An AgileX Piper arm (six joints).
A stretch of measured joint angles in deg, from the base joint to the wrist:
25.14, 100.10, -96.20, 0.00, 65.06, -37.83
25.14, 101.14, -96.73, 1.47, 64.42, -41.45
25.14, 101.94, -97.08, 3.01, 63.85, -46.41
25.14, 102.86, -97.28, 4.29, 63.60, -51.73
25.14, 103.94, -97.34, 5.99, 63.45, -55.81
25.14, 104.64, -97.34, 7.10, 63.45, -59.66
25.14, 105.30, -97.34, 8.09, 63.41, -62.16
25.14, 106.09, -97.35, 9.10, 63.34, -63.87
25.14, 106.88, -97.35, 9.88, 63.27, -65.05
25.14, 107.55, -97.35, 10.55, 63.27, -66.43
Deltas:
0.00, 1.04, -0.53, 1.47, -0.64, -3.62
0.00, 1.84, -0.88, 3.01, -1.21, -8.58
0.00, 2.76, -1.08, 4.29, -1.46, -13.90
0.00, 3.84, -1.14, 5.99, -1.61, -17.98
0.00, 4.54, -1.14, 7.10, -1.61, -21.83
0.00, 5.20, -1.14, 8.09, -1.65, -24.33
0.00, 5.99, -1.15, 9.10, -1.72, -26.04
0.00, 6.78, -1.15, 9.88, -1.79, -27.22
0.00, 7.45, -1.15, 10.55, -1.79, -28.60

